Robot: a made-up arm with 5 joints.
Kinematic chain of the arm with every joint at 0, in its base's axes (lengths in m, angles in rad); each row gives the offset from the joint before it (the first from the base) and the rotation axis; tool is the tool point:
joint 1: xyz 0 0 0.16 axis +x
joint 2: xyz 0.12 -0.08 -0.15 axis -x
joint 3: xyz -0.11 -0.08 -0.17 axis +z
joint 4: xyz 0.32 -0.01 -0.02 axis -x
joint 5: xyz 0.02 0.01 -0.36 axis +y
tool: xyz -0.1 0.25 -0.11
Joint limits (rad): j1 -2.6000..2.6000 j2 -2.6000..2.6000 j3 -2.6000..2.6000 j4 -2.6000..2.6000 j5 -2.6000..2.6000
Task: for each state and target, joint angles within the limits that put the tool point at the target. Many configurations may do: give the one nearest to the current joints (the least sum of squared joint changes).
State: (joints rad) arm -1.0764 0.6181 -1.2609 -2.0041 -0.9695
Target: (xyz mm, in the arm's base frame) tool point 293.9 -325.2 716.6
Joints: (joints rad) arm -0.8757 0.1582 -1.8668 -1.7777 -1.1850
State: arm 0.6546 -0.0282 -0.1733 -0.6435 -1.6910
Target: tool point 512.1 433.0 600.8
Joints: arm 1.6807 -0.4804 -0.1336 -0.4042 -1.5871
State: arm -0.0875 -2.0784 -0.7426 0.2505 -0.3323
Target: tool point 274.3 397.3 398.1
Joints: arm -0.1847 -2.1241 -0.1872 -0.0925 0.2713
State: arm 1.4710 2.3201 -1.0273 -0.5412 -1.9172
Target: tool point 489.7 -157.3 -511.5
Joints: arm 1.7576 1.7484 -1.0115 -0.0608 -1.7048
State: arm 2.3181 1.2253 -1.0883 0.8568 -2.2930
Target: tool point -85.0 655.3 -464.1
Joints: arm 2.4608 1.0578 -1.3691 1.0263 -2.2030
